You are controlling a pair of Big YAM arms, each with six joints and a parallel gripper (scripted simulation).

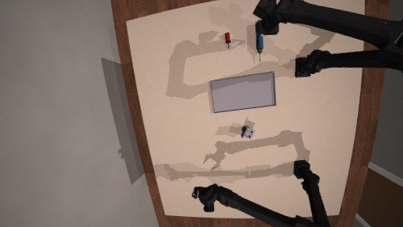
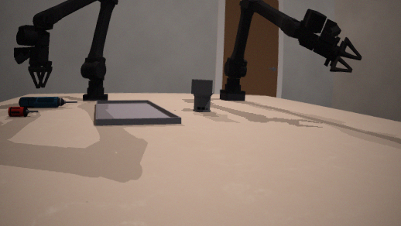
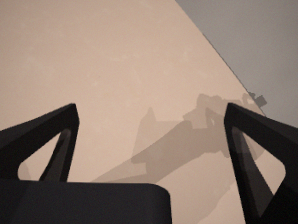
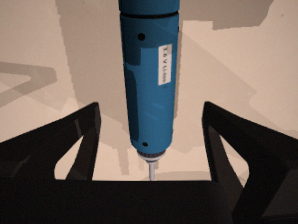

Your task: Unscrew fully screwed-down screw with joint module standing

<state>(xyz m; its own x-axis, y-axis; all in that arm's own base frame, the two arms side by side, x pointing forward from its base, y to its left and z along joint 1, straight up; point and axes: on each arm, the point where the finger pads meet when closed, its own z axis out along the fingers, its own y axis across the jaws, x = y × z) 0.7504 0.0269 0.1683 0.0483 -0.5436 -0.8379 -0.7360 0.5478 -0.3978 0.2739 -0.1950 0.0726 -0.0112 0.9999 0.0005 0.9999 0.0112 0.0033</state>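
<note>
Right now the grey bracket is 370 mm behind my left hand, 370 mm to the right of it and 130 mm below it. Round my left hand: screwdriver bit: 480 mm behind, 840 mm to the right, 180 mm below; grey joint module: 370 mm behind, 370 mm to the right, 180 mm below; shallow grey tray: 360 mm behind, 630 mm to the right, 200 mm below.
</note>
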